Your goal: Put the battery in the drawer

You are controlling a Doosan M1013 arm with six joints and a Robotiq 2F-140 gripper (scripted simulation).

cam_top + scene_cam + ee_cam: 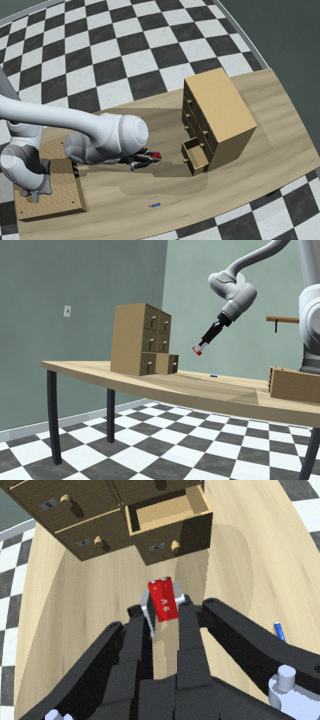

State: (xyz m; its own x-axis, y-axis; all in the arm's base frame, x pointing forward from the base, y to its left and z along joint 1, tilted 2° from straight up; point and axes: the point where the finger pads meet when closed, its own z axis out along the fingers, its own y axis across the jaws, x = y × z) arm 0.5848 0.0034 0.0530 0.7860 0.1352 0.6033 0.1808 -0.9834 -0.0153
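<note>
My gripper is now 20 mm short of the red nine-volt battery and 20 mm above it. Also, from my hand: small blue object 180 mm to the right, 160 mm below, 20 mm behind; then drawer 230 mm ahead, 130 mm below, 10 mm to the left.
</note>
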